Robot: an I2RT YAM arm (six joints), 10 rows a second.
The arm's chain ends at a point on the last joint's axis. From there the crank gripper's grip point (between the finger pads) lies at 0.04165 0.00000 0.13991 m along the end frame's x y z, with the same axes.
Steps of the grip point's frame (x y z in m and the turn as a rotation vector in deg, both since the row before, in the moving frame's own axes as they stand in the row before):
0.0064 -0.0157 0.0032 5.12 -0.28 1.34
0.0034 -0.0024 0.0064 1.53 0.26 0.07
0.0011 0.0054 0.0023 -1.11 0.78 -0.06
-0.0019 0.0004 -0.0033 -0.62 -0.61 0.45
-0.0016 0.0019 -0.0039 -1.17 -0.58 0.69
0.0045 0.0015 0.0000 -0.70 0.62 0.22
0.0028 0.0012 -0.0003 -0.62 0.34 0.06
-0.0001 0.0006 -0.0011 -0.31 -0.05 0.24
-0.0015 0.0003 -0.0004 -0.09 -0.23 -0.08
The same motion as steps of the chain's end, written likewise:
0.0069 -0.0042 0.0035 5.12 -0.28 1.34
0.0028 0.0013 0.0066 1.53 0.26 0.07
-0.0008 0.0027 0.0029 -1.11 0.78 -0.06
-0.0004 -0.0014 -0.0037 -0.62 -0.61 0.45
-0.0002 -0.0015 -0.0043 -1.17 -0.58 0.69
0.0030 -0.0004 0.0005 -0.70 0.62 0.22
0.0020 -0.0004 0.0000 -0.62 0.34 0.06
0.0000 -0.0003 -0.0011 -0.31 -0.05 0.24
-0.0009 0.0001 -0.0006 -0.09 -0.23 -0.08

